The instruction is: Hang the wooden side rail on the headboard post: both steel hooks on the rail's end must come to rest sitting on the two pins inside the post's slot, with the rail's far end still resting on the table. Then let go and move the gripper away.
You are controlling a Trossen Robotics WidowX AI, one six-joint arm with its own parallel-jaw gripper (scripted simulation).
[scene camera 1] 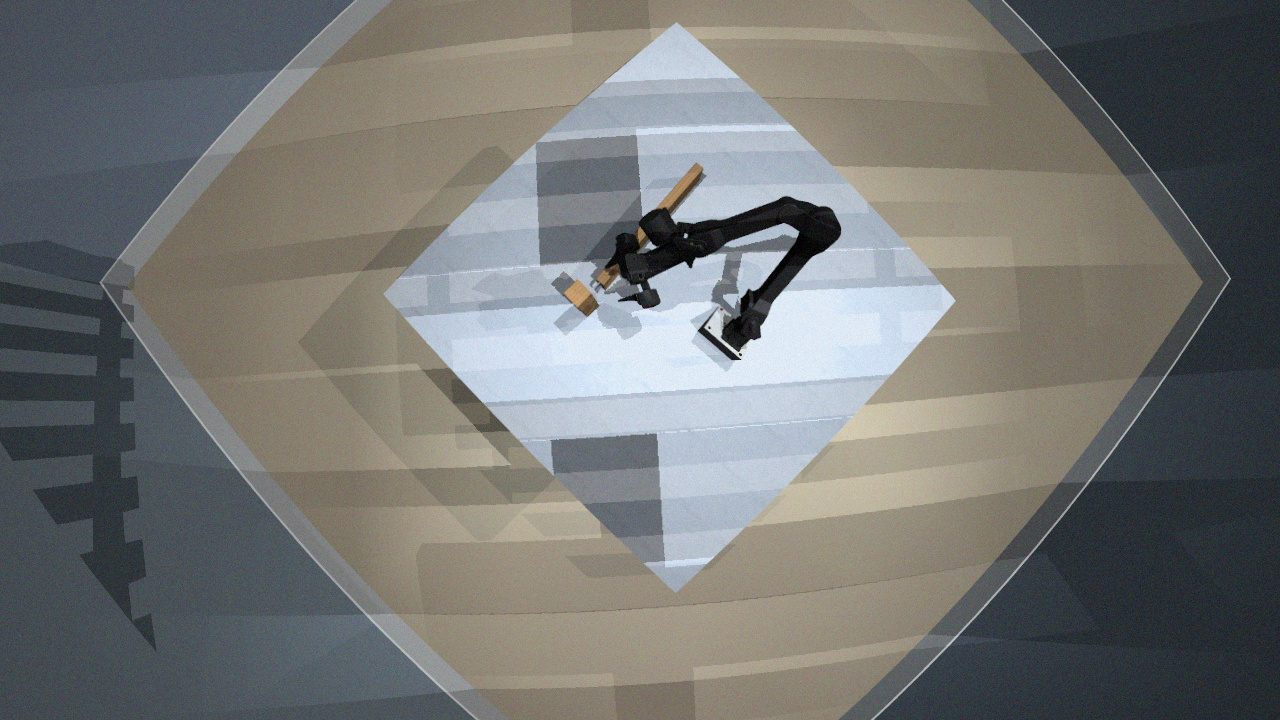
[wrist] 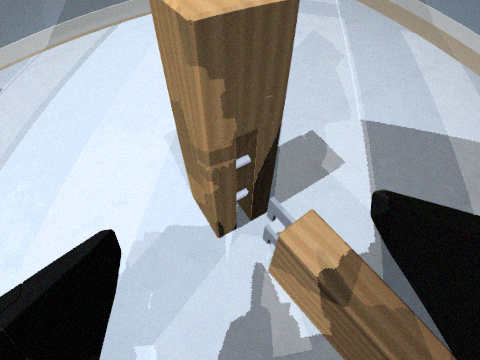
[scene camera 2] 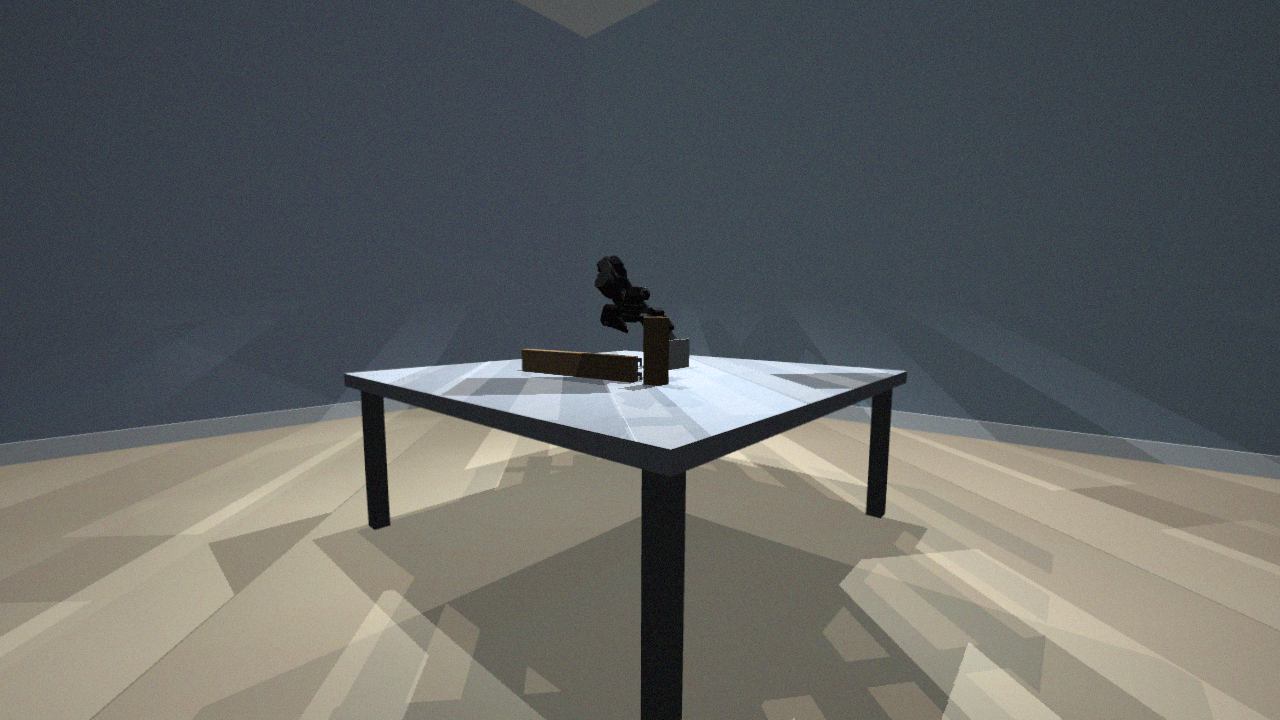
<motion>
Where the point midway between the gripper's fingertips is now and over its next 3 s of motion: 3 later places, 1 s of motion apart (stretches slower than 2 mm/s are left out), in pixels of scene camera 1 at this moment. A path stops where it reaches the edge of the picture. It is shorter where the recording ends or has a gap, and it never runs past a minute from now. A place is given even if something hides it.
My gripper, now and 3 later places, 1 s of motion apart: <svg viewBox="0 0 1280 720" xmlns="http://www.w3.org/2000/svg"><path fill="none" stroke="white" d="M612 284L612 277L612 258L615 261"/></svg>
</motion>
